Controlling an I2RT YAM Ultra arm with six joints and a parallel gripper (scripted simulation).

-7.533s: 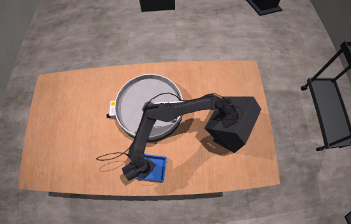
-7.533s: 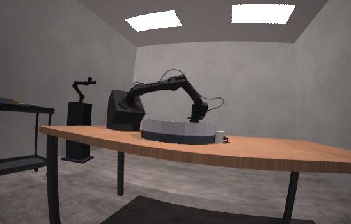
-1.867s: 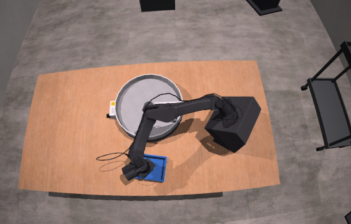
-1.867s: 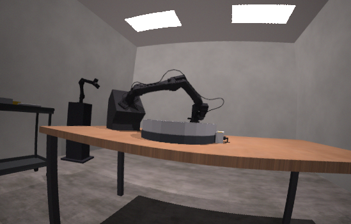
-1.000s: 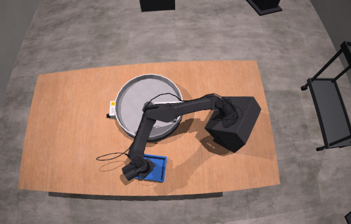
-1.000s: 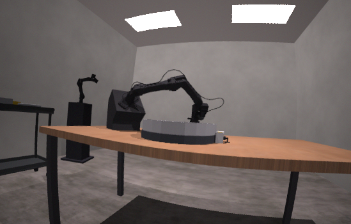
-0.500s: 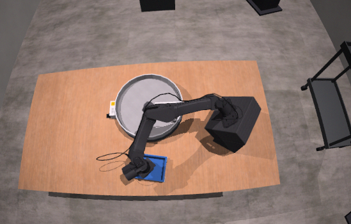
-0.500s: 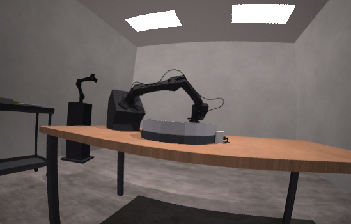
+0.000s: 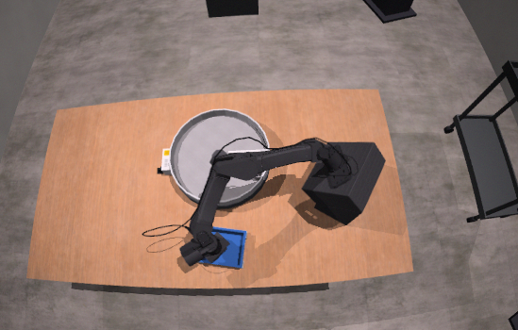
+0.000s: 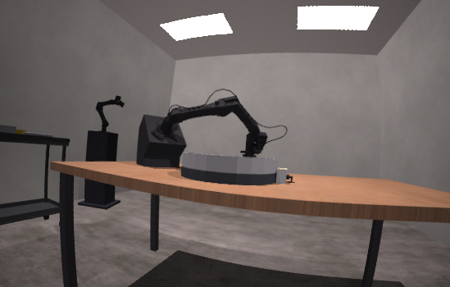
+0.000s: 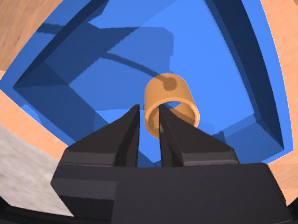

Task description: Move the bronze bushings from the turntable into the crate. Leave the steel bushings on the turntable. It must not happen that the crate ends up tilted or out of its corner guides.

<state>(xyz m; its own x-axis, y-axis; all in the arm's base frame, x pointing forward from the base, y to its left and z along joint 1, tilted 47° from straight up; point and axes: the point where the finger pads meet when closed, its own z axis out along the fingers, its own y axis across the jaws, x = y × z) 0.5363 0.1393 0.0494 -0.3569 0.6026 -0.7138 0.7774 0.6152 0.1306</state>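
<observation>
Now: hand 10 mm past the blue crate, 10 mm to the left of it and 10 mm above it. From my hand the other things lie so: round grey turntable (140 mm behind, 360 mm to the right, 10 mm above).
</observation>
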